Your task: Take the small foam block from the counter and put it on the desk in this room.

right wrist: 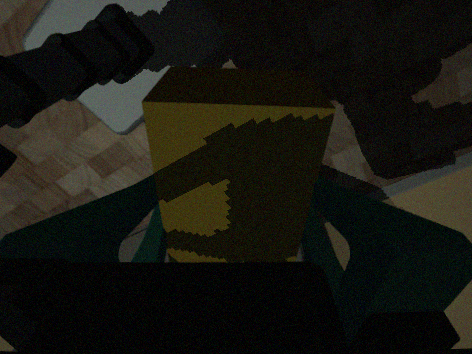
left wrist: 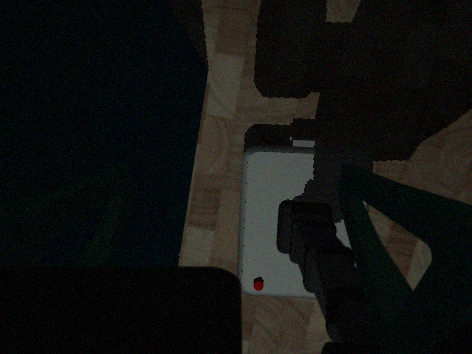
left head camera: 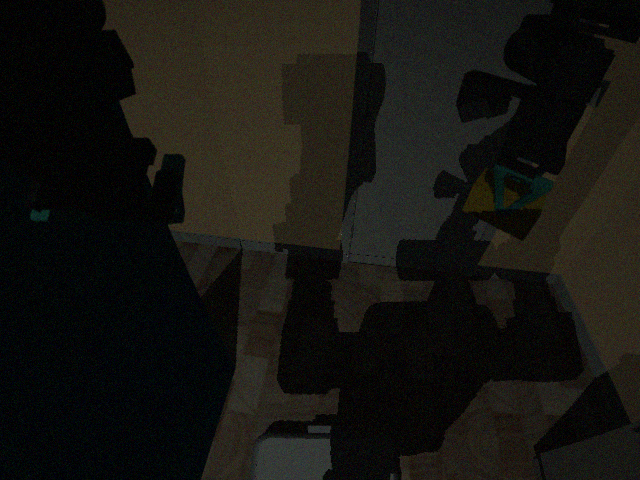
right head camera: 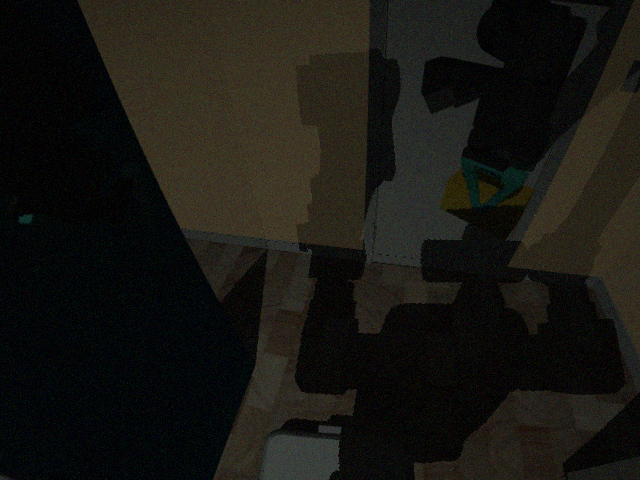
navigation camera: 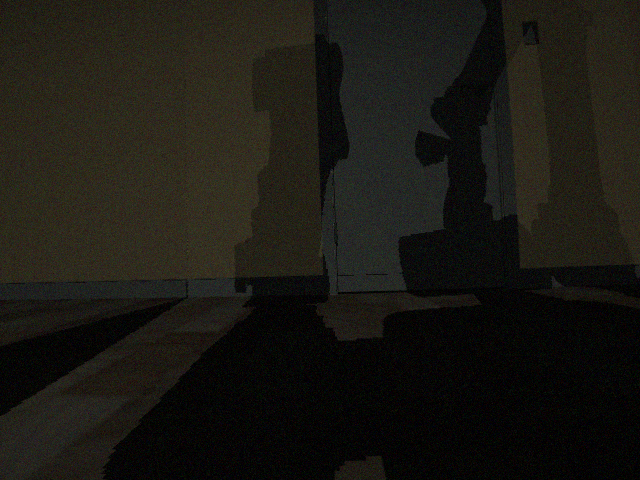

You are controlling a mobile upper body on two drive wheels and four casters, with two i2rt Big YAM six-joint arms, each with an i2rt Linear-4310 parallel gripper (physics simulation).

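Places are measured from the left arm's base along level axes (x ahead, y right, z down), in metres.
Where they show: left gripper, between the fingertips: point(left wrist: 235, 175) point(left head camera: 142, 216) point(right head camera: 119, 218); right gripper, between the fingertips: point(right wrist: 234, 177) point(left head camera: 504, 205) point(right head camera: 486, 202).
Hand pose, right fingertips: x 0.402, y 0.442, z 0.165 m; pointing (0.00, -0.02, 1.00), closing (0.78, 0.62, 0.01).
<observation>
Things, the pixels of their top centre, and the offset from my right fingertips. "*": a spot on its surface instead. Level surfaces: height alone.
- yellow foam block, centre of its top: point(right wrist: 234, 213) point(right head camera: 491, 183) point(left head camera: 511, 188) dy -0.001, dx +0.001, dz -0.028 m
- dark blue piece, a spot on its surface: point(left wrist: 100, 100) * dy -0.694, dx +0.001, dz +0.312 m
- wooden floor, height of its surface: dz +1.244 m
The yellow foam block point(left head camera: 476, 200) point(right head camera: 454, 194) point(right wrist: 196, 209) is held up between the teal fingers of my right gripper point(left head camera: 509, 198) point(right head camera: 485, 198) point(right wrist: 234, 177), which is shut on it. Behind it in the head views are a grey door and a tan wall. My left gripper point(left head camera: 108, 214) point(left wrist: 235, 175) is open, with nothing seen between its fingers; it hangs over the edge of a large dark blue piece at the left. The light is too dim to tell whether that piece is the desk. The counter does not show.
The dark blue piece point(left head camera: 103, 335) point(right head camera: 103, 335) point(left wrist: 100, 100) fills the left side, close to my base point(left head camera: 292, 459) point(left wrist: 265, 225). A grey door point(left head camera: 413, 155) point(navigation camera: 382, 180) and tan walls point(left head camera: 232, 129) point(navigation camera: 129, 155) stand ahead. My shadow covers much of the wooden floor point(left head camera: 258, 330).
</observation>
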